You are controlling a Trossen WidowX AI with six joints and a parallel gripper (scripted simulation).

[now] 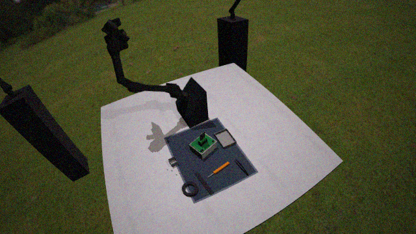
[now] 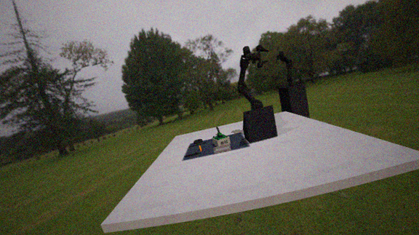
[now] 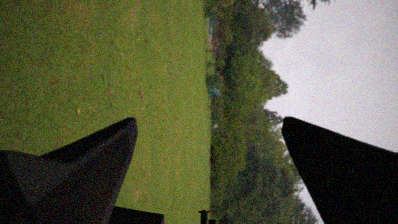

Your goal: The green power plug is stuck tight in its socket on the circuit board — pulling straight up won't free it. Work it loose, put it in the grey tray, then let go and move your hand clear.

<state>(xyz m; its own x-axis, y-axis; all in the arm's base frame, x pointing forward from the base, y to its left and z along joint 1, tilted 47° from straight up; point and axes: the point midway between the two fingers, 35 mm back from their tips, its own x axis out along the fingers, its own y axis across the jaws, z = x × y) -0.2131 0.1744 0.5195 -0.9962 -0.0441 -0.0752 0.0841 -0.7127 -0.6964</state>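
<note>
Now: the green power plug 60 cm ahead of my gripper tip, 18 cm to the left of it and 51 cm below it. From my gripper tip the other things lie so: grey tray (62 cm ahead, 32 cm to the left, 59 cm below); dark bar (79 cm ahead, 6 cm to the left, 59 cm below); dark blue mat (65 cm ahead, 18 cm to the left, 59 cm below).
</note>
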